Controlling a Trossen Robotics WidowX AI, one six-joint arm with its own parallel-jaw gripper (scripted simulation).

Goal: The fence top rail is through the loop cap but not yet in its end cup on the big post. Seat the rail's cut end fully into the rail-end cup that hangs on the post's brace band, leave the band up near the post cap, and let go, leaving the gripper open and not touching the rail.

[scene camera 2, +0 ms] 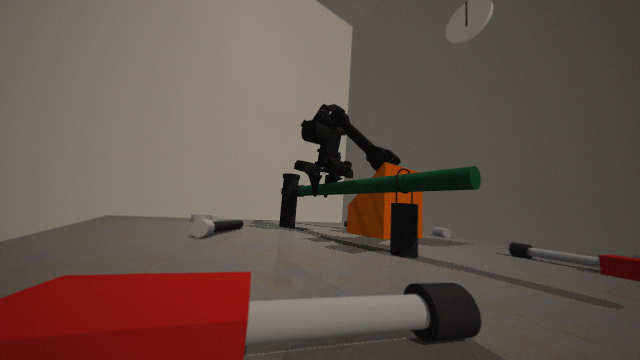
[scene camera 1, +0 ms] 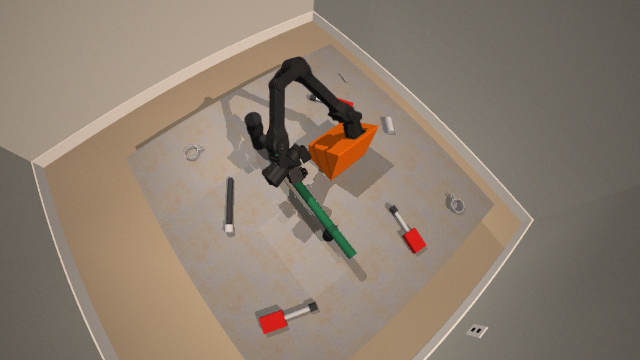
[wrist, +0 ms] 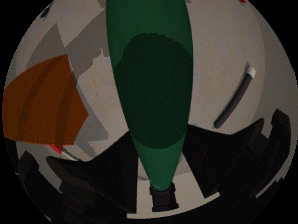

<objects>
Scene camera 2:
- my gripper: 320,196
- green top rail: 466,178
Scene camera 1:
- green top rail: 300,187
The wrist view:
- my gripper: 155,128
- green top rail: 152,56
</objects>
